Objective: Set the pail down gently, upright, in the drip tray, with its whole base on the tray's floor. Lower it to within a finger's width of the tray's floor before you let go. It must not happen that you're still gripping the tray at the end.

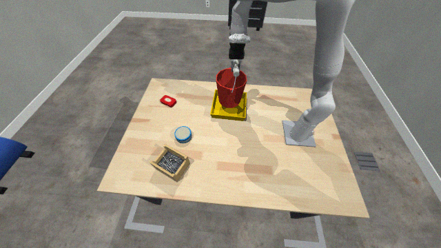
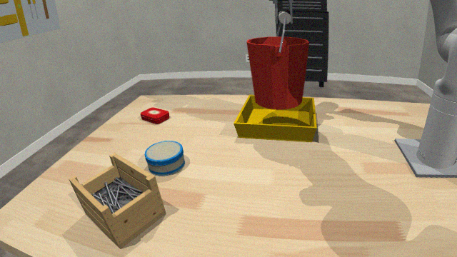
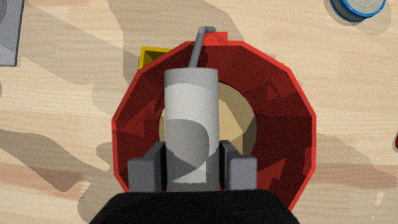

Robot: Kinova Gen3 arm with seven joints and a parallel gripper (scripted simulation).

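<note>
The red pail is 100 mm below my hand and 10 mm ahead of it. From my hand the other things lie so: pail handle (30 mm below, 10 mm ahead); then red flat tin (450 mm ahead, 300 mm below, 10 mm to the left); then yellow drip tray (310 mm below, 20 mm ahead).
</note>
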